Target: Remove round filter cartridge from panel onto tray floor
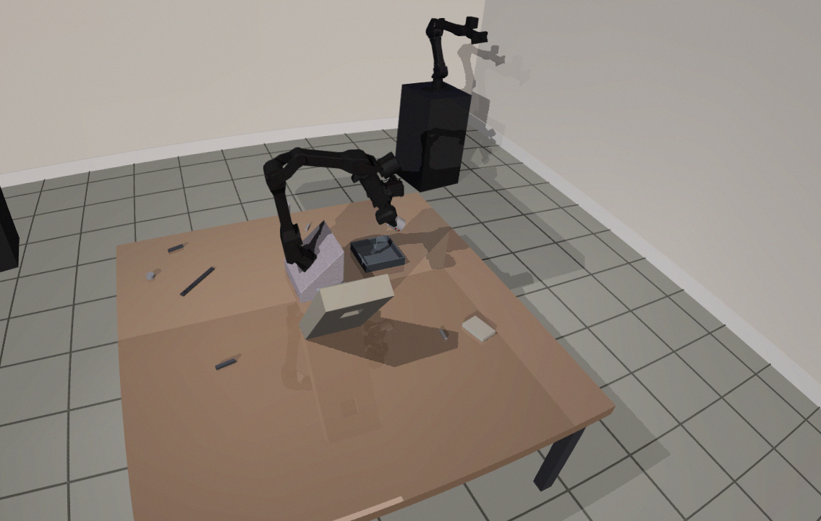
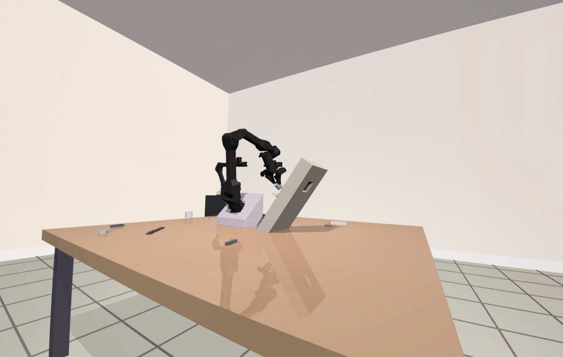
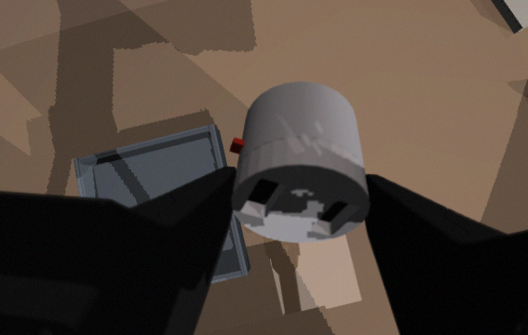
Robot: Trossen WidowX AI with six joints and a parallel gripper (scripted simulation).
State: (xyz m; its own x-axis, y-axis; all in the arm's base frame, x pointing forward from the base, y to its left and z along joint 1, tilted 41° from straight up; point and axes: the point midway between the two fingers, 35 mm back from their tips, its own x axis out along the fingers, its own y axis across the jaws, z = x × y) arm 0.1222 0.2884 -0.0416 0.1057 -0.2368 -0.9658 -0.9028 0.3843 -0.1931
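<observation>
The dark tray is 22 cm below my gripper tip, 13 cm behind it and 3 cm to the left of it. From my gripper tip the other things lie so: pale block 36 cm ahead, 22 cm below, 11 cm to the left; then round filter cartridge right at my gripper tip; then beige service panel 31 cm to the right, 21 cm ahead, 8 cm below.
</observation>
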